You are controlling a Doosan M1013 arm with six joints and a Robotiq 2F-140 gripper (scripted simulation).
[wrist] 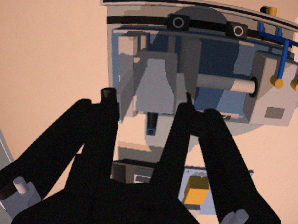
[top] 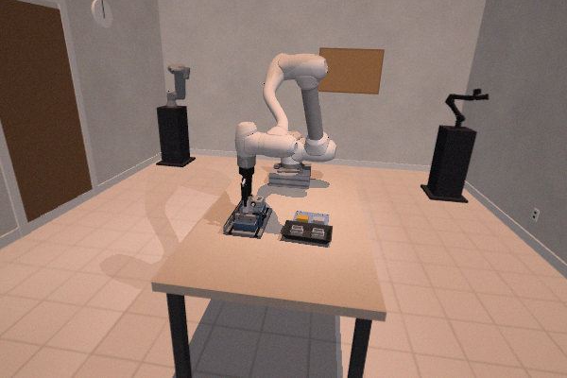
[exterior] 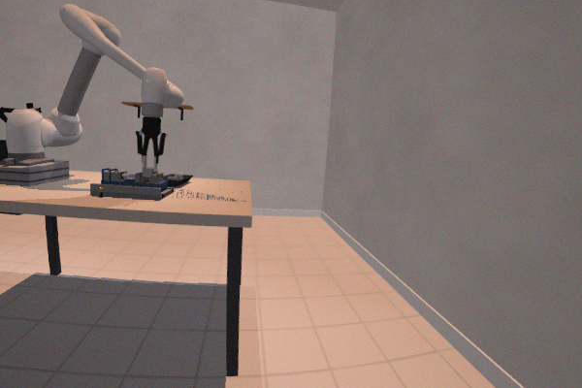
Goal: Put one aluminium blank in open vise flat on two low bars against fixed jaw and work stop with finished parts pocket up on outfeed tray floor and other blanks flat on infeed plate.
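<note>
The grey aluminium blank lies 4 cm below my hand. The rest, counted from my hand: vise: 7 cm behind, 10 cm below; piston rod: 9 cm behind, 6 cm below; brass blank: 10 cm behind, 28 cm to the left, 11 cm below.
</note>
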